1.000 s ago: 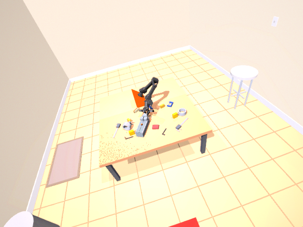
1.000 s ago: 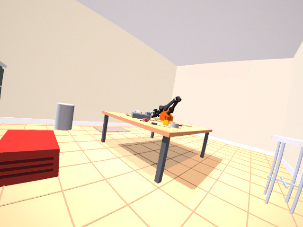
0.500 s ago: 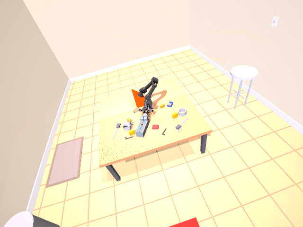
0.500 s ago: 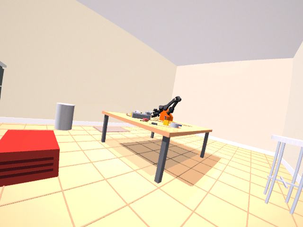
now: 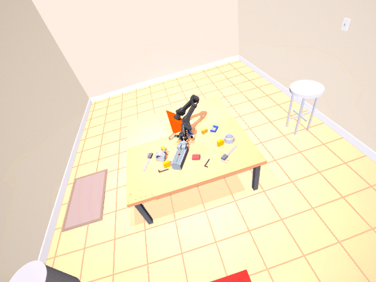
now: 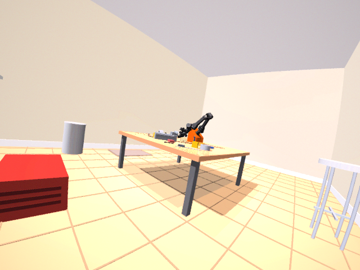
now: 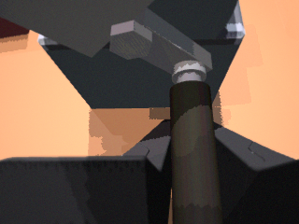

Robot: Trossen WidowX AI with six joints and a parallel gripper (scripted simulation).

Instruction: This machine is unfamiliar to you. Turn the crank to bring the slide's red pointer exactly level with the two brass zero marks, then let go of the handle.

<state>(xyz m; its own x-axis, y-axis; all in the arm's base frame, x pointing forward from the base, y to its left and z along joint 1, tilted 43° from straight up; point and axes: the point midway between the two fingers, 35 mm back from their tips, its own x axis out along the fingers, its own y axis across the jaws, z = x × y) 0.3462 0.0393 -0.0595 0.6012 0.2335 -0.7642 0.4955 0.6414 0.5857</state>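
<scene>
Now: gripper tip 3 cm below the dark crank handle, 1 cm to the right of it and 1 cm past it. Round my gripper tip: red pointer 15 cm ahead, 7 cm to the right, 4 cm above; then red block 19 cm ahead, 8 cm to the left, 3 cm below.
</scene>
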